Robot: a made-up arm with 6 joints.
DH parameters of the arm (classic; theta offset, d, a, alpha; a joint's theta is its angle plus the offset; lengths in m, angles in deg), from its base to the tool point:
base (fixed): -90 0.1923 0 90
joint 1: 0 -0.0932 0.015 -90
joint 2: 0 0.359 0.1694 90
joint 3: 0 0.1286 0.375 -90
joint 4: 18.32 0 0.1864 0
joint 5: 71.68 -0.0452 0.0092 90
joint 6: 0 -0.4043 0.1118 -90
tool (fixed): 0 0.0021 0 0
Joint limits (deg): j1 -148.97..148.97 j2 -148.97..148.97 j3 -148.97..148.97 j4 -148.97..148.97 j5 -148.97..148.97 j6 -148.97..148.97
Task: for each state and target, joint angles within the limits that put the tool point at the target. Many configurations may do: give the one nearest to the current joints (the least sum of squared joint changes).
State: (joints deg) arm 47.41 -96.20 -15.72 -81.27 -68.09 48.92
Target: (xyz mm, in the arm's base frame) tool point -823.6 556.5 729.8
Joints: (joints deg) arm 35.45 -91.22 25.20 -78.36 -69.04 51.69
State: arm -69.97 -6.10 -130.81 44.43 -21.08 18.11
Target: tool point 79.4 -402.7 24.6
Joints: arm -87.14 -2.67 -134.86 67.27 -42.32 10.90
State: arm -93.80 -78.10 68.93 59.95 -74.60 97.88
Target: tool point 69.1 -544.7 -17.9
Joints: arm -78.01 -67.00 72.69 48.06 -82.78 95.06
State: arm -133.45 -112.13 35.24 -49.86 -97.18 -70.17
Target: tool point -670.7 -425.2 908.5
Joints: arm -101.70 -127.71 3.83 -57.99 -103.70 -69.91
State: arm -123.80 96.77 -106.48 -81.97 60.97 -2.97
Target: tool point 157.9 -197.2 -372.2
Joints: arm -104.19 93.78 -133.31 -73.32 118.60 -18.83
